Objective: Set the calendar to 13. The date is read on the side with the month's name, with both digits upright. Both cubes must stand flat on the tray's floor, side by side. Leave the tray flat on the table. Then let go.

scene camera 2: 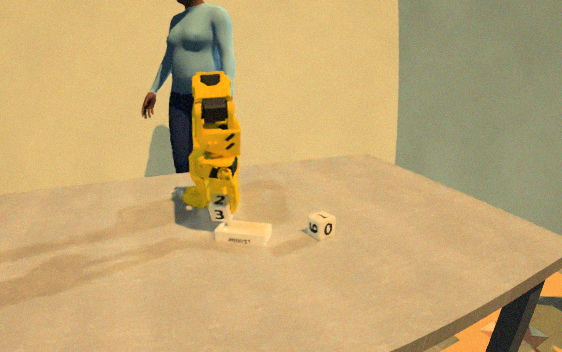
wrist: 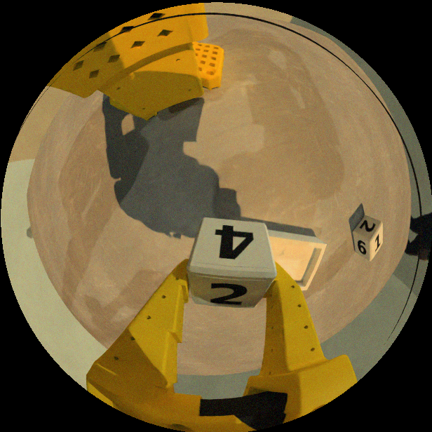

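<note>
My gripper (scene camera 2: pixel 220 204) (wrist: pixel 231 274) is shut on a white cube (scene camera 2: pixel 219 215) (wrist: pixel 232 242). The cube shows 2 above 3 in the scene view, and 4 and 2 in the wrist view. It is at the tray's back left corner in the scene view; its height is hard to tell. The cream tray (scene camera 2: pixel 244 234) (wrist: pixel 315 264) is open side up on the table. Its front lettering is too blurred to read, and the held cube and a jaw hide part of it in the wrist view. The other white cube (scene camera 2: pixel 321 227) (wrist: pixel 367 238) stands apart, right of the tray, with 0 facing front right.
The table (scene camera 2: pixel 310 285) (wrist: pixel 295 130) lies under the tray and the free cube. The arm's yellow base (scene camera 2: pixel 195 197) (wrist: pixel 155 65) is behind and left of the tray. A person (scene camera 2: pixel 192 47) stands behind the table.
</note>
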